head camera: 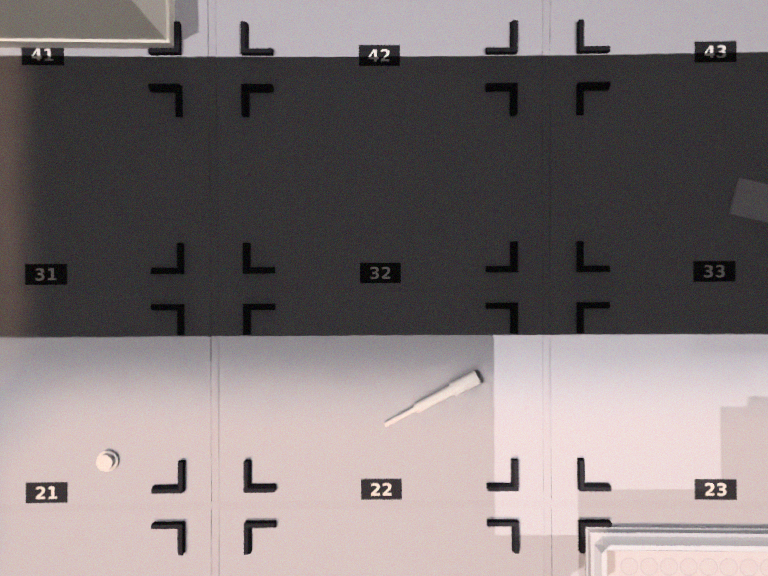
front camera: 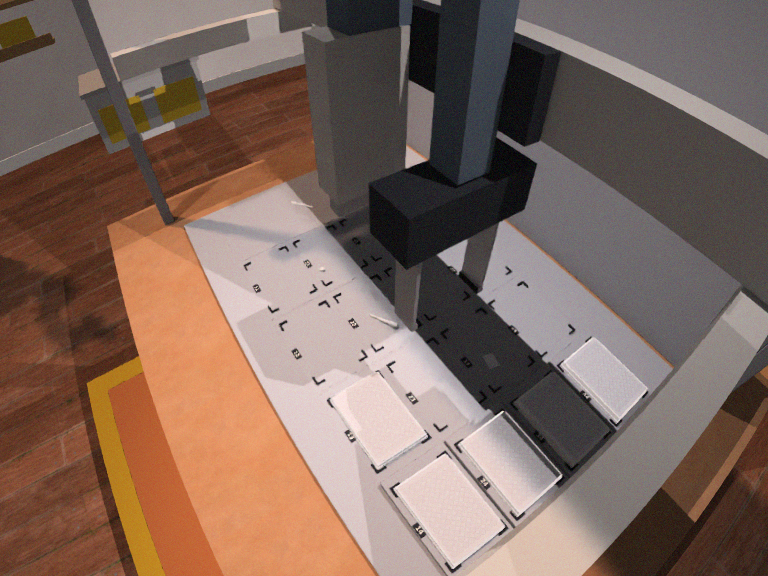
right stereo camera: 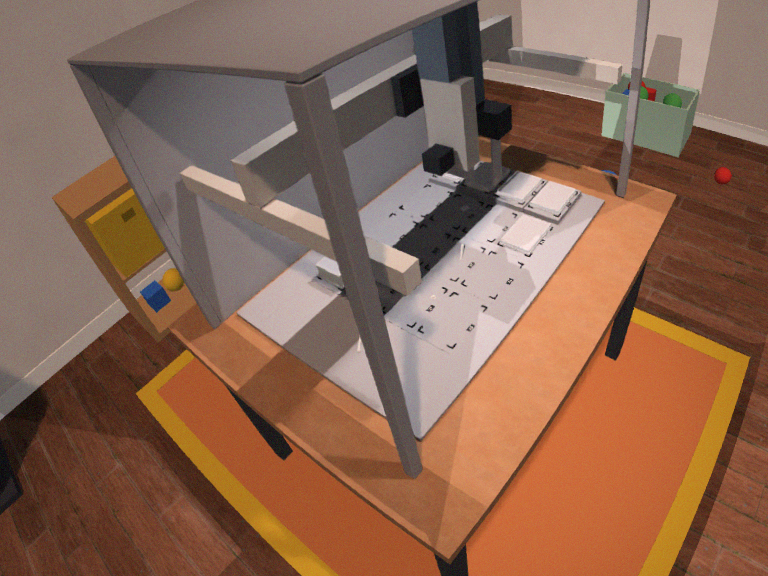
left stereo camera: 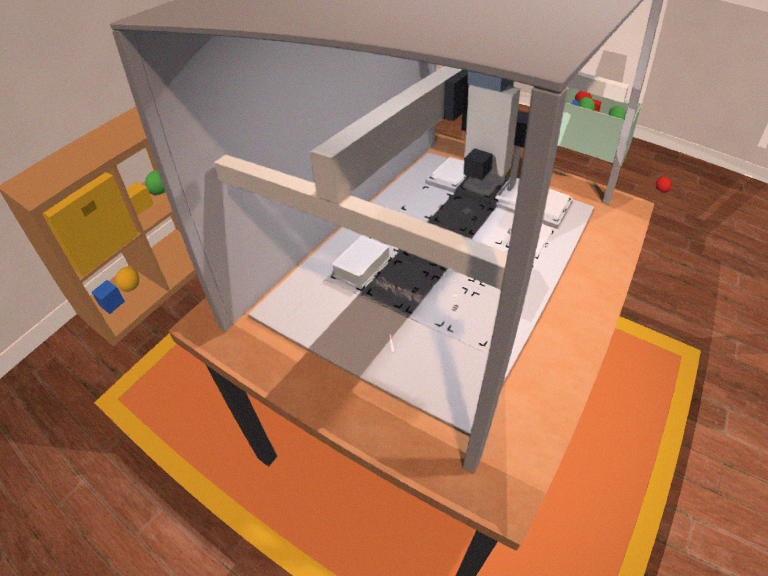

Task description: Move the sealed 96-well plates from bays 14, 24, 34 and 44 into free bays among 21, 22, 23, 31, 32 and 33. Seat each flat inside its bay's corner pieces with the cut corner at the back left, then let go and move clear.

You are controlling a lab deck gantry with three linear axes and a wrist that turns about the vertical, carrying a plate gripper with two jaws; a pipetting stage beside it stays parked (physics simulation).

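Places are measured from the robot's base along level axes (x back, y down, z right), in metres.
Where they show: gripper, fingertip midpoint: [front camera: 439,301] [right stereo camera: 477,176]; robot's base at its link origin: [front camera: 245,266] [right stereo camera: 452,347] [left stereo camera: 483,345].
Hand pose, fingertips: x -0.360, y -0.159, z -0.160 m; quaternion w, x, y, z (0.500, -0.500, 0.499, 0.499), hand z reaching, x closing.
Each offset is from my fingertips to the top centre of the thing. "spot": to the spot under its first point.
Sealed white plates lie in bay 14 @[spot: dx -0.198, dy +0.131, dz +0.119 m] [front camera: 449,509] [right stereo camera: 553,197], bay 24 @[spot: dx -0.196, dy +0.131, dz +0.015 m] [front camera: 509,461] [right stereo camera: 521,187] and bay 44 @[spot: dx -0.197, dy +0.130, dz -0.197 m] [front camera: 604,378]. The bay 34 plate @[dx -0.196, dy +0.131, dz -0.097 m] [front camera: 561,418] [right stereo camera: 486,176] lies in dark shadow. The plates' cut corners are too small to make out. My gripper [front camera: 441,308] is open, its two jaws wide apart with nothing between them. It is raised above the deck; the exact bay below it is unclear. In the head view, bay 32 @[spot: dx +0.132, dy +0.159, dz -0.051 m] [head camera: 379,272] holds no plate, and the visible parts of bays 21, 22, 23, 31 and 33 hold none.
Another plate @[dx -0.032, dy +0.145, dz +0.117 m] [front camera: 378,420] [head camera: 688,565] sits in bay 13. A pale box @[dx +0.296, dy +0.118, dz -0.204 m] [head camera: 80,18] [left stereo camera: 361,260] stands at bay 41. A loose tip @[spot: dx +0.106, dy +0.154, dz +0.009 m] [head camera: 434,396] [front camera: 383,320] lies in bay 22, a small cap @[dx +0.266, dy +0.155, dz +0.040 m] [head camera: 107,460] in bay 21. The pipetting stage [front camera: 356,117] stands beside my gripper.
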